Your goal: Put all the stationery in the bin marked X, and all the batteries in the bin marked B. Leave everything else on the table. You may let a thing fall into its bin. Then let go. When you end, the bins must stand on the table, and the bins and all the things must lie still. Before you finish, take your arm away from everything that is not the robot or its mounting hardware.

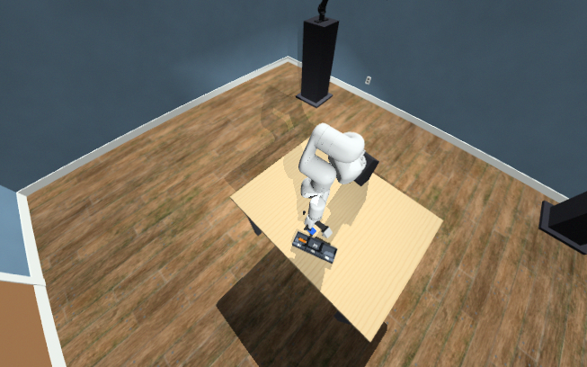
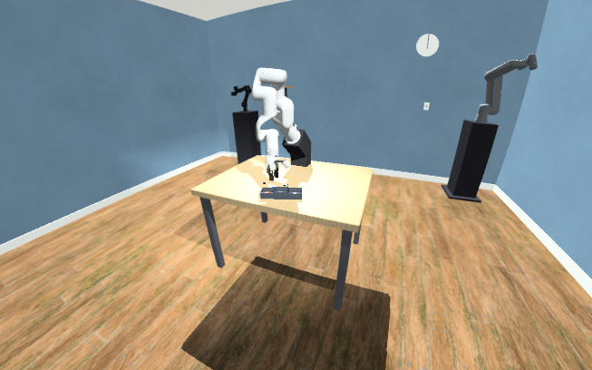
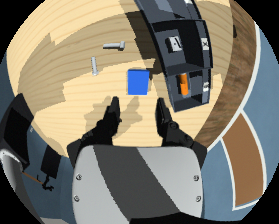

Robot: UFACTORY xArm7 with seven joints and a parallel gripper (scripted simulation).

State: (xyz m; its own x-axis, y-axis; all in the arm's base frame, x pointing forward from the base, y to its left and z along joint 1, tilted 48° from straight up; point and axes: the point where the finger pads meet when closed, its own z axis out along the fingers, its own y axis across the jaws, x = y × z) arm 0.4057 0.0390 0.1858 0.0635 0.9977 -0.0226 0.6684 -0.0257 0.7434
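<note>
Now: the blue block 9 cm below my hand. Also, from my hand: dark double bin: 7 cm ahead, 8 cm to the left, 7 cm below; then pencil sharpener: 6 cm ahead, 8 cm to the left, 8 cm below; then orange battery: 9 cm ahead, 8 cm below.
</note>
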